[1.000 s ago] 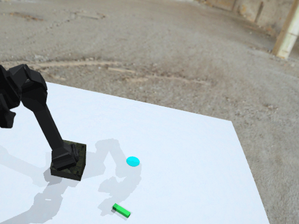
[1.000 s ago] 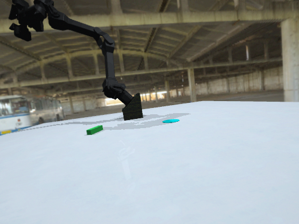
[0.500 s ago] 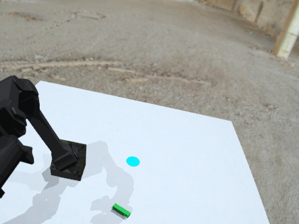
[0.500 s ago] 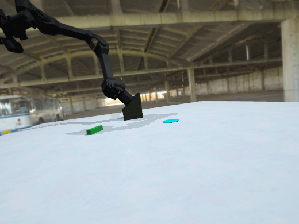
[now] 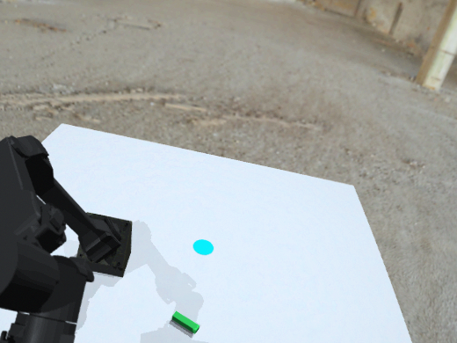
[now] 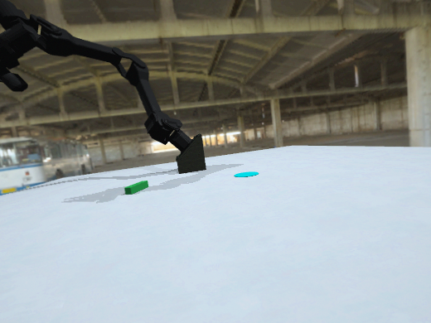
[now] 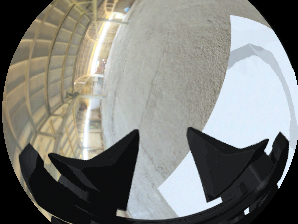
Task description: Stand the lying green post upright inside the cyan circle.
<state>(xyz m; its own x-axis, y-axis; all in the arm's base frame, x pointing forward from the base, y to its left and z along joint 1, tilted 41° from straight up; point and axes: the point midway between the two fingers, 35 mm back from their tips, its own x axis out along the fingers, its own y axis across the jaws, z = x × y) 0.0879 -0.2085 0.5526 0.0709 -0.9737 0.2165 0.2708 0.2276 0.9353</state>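
Right now the green post is 130 mm ahead of my gripper tip, 420 mm to the left of it and 330 mm below it. From my gripper tip the other things lie so: cyan circle: 150 mm ahead, 680 mm to the left, 340 mm below.
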